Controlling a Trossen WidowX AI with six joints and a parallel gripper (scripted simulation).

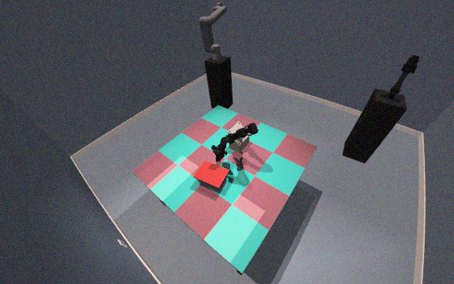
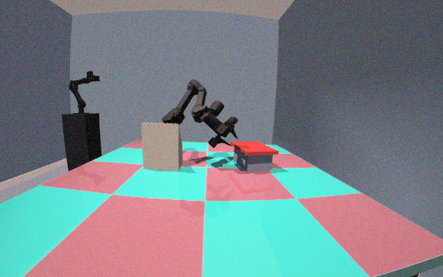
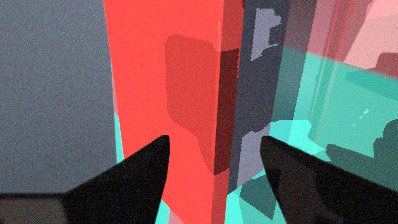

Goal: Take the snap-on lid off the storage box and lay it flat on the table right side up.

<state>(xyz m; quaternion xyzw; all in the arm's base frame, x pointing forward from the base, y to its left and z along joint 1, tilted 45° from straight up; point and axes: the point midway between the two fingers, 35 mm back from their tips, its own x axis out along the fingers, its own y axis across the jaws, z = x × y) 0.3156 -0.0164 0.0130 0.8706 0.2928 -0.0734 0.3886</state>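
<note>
The red lid lies 110 mm ahead of my gripper tip, 30 mm below it and 10 mm to the left of it. From my gripper tip the other things lie so: grey storage box (110 mm ahead, 80 mm below, 10 mm to the left).
</note>
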